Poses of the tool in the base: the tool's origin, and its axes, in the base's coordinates. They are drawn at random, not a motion.
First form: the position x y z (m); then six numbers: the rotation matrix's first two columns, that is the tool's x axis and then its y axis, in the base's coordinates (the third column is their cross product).
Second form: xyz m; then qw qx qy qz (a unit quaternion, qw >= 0). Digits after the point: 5 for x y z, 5 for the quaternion.
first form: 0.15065 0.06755 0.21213 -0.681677 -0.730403 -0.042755 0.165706 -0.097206 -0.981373
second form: 0.15065 0.06755 0.21213 0.31954 -0.23887 0.59101 -0.70110
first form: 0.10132 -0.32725 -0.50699 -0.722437 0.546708 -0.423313 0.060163 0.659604 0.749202
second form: 0.10132 -0.32725 -0.50699 0.32701 0.17845 0.85021 0.37196
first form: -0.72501 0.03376 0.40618 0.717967 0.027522 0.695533 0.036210 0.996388 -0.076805
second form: -0.72501 0.03376 0.40618 0.92584 -0.04243 -0.37551 -0.00235
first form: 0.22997 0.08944 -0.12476 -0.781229 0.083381 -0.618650 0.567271 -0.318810 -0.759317
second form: 0.22997 0.08944 -0.12476 0.15947 0.28975 0.56139 -0.75858
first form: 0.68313 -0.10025 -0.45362 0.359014 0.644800 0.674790 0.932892 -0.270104 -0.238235
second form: 0.68313 -0.10025 -0.45362 0.31241 -0.76283 -0.51705 -0.23054
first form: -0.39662 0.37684 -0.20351 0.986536 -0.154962 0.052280 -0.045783 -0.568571 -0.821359
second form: -0.39662 0.37684 -0.20351 0.46096 -0.88362 0.05680 -0.05921
